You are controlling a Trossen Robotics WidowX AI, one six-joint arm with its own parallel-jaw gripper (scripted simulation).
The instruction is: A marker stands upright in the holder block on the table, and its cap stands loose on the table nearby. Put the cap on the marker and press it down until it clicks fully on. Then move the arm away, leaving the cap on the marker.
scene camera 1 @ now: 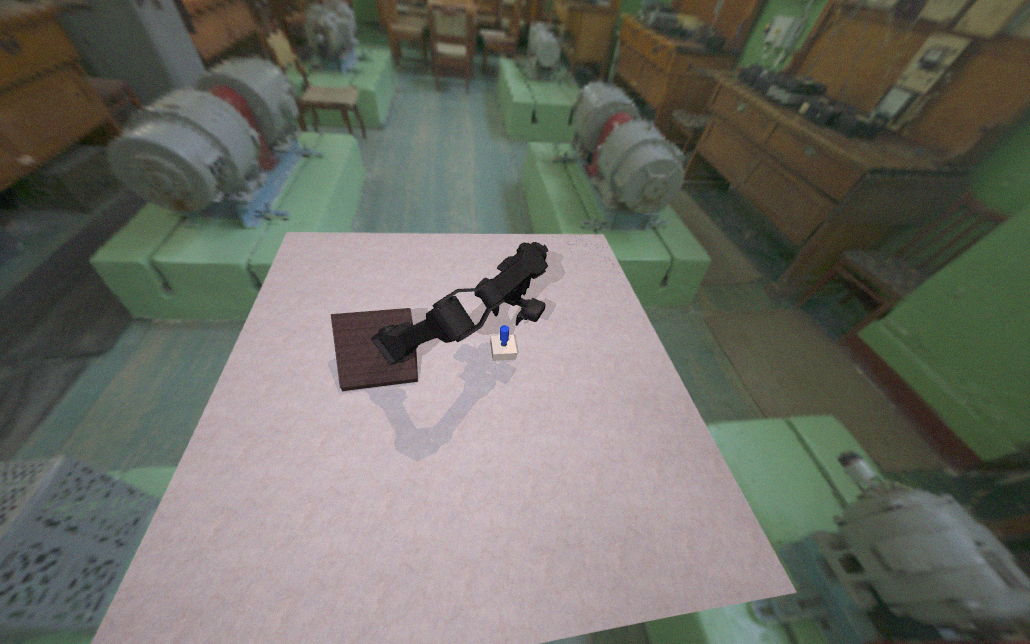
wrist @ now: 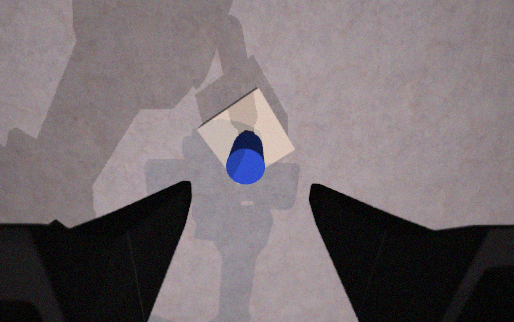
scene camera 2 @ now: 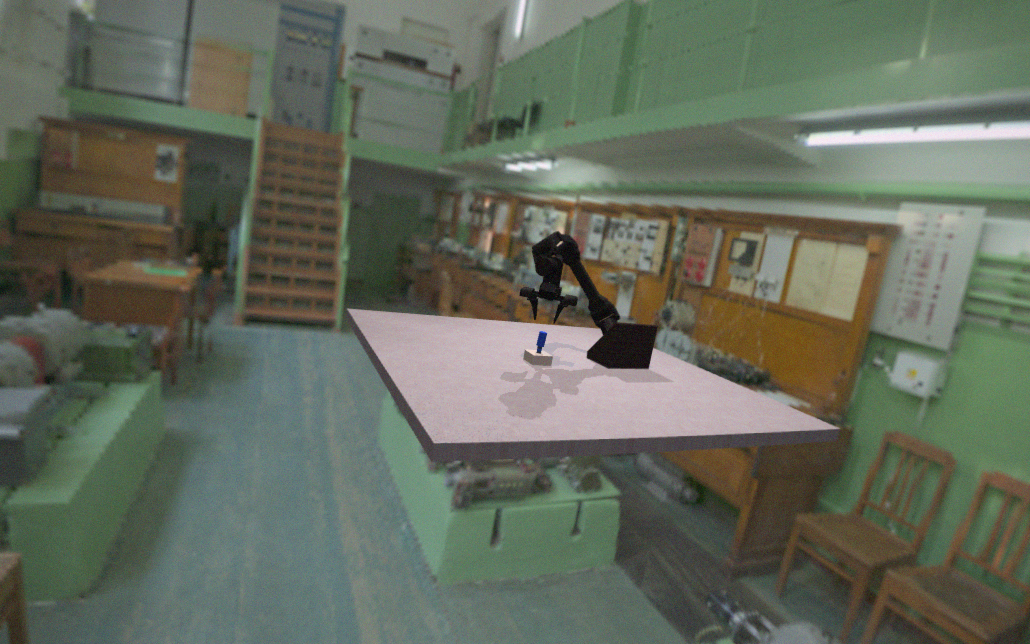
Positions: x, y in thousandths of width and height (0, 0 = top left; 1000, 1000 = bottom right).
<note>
My gripper (scene camera 2: 529, 499) is open and holds nothing. Also in view: a blue cap (wrist: 478, 514).
My gripper is seen too in scene camera 1 (scene camera 1: 492, 498) and in the wrist view (wrist: 491, 592).
</note>
